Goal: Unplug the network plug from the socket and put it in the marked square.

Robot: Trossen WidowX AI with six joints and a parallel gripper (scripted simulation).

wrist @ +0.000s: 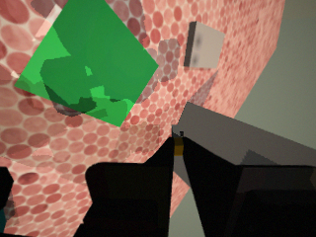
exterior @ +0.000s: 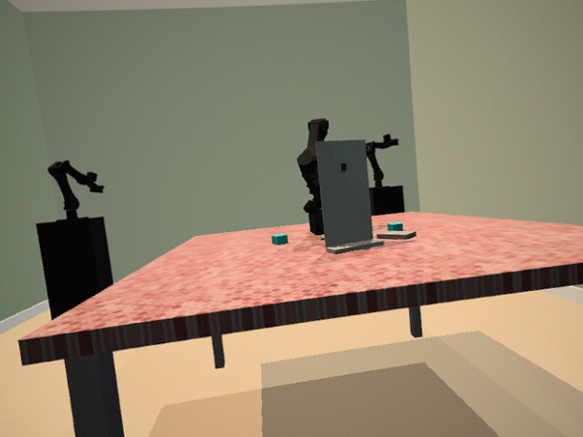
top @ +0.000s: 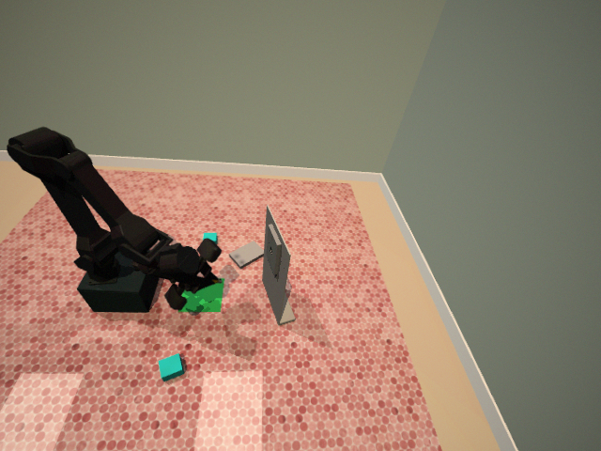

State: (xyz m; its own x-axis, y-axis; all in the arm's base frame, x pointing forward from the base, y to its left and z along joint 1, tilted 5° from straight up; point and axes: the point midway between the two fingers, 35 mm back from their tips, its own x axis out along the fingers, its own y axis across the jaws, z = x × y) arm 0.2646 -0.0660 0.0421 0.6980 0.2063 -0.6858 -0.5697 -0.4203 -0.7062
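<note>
My gripper tip is 5 cm past the green marked square, 3 cm to the right of it and 11 cm above it. From my gripper tip the other things lie so: grey plate 10 cm ahead, 17 cm to the left, 10 cm below; network plug right at my gripper tip; grey upright panel 16 cm ahead, 2 cm to the right, 4 cm above.
</note>
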